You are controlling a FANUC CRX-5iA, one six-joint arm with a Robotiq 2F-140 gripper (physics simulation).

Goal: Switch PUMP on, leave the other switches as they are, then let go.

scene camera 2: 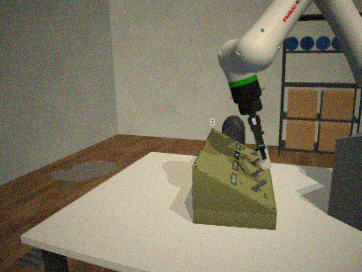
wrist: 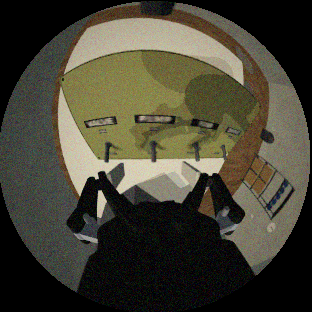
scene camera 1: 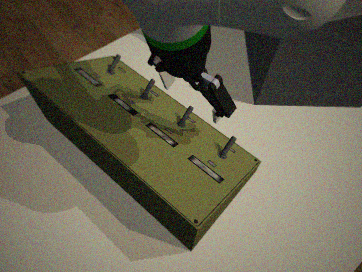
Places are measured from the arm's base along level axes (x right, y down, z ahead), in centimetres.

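Where they show: gripper, fingertip midpoint: [scene camera 2: 265, 160] [wrist: 152, 168] [scene camera 1: 193, 100].
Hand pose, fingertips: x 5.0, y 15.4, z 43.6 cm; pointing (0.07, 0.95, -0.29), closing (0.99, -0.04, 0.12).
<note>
Things, the pixels of their top centre, and the offset from my fingertips.
- PUMP lever at its top centre: [scene camera 1: 186, 110] [wrist: 153, 155] [scene camera 2: 259, 165] dz +1.9, dx +0.1, dy +2.2 cm
- VALVE lever at its top centre: [scene camera 1: 230, 141] [wrist: 103, 156] [scene camera 2: 260, 179] dz +0.9, dx -11.8, dy +2.2 cm
- FAN lever at its top centre: [scene camera 1: 148, 82] [wrist: 199, 155] dz +3.0, dx +12.1, dy +2.2 cm
- fourth lever at its top centre: [scene camera 1: 113, 57] [wrist: 227, 155] dz +4.0, dx +24.1, dy +2.2 cm
The olive sloped switch box [scene camera 1: 165, 185] [scene camera 2: 230, 202] [wrist: 125, 80] stands on the white table. It carries a row of four grey levers, all leaning alike towards its low edge. The PUMP lever [scene camera 1: 186, 116] [scene camera 2: 257, 173] [wrist: 154, 151] is second from the left in the wrist view, below its wide label [wrist: 155, 119]; the lettering is blurred now. My gripper [scene camera 1: 192, 100] [scene camera 2: 264, 162] [wrist: 152, 168] is open and empty, just off the low edge. Its fingers are spread along the row, with the PUMP lever about midway between them in the wrist view, not touched.
The VALVE lever [scene camera 1: 227, 147] [scene camera 2: 259, 186] [wrist: 107, 152] stands on one side of PUMP and the FAN lever [scene camera 1: 148, 89] [wrist: 197, 151] on the other. The fourth lever [scene camera 1: 114, 64] [wrist: 224, 152] is at the far end. A dark grey block [scene camera 1: 310, 70] [scene camera 2: 348, 182] stands behind the gripper.
</note>
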